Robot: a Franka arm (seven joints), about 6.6 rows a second.
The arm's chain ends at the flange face. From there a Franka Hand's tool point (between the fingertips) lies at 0.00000 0.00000 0.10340 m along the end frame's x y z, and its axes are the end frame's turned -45 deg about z.
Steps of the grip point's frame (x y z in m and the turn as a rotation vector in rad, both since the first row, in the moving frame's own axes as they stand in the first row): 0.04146 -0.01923 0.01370 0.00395 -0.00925 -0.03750; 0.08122 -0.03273 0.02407 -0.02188 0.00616 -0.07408; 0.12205 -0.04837 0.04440 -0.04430 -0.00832 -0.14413; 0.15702 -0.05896 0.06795 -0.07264 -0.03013 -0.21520
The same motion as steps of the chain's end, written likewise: 0.01668 -0.04332 0.01371 -0.00375 -0.00933 -0.03750; 0.03220 -0.08165 0.02410 -0.01112 0.01983 -0.07408; 0.04920 -0.12415 0.04450 -0.03721 0.02544 -0.14413; 0.06545 -0.15984 0.06827 -0.07267 0.03006 -0.21520
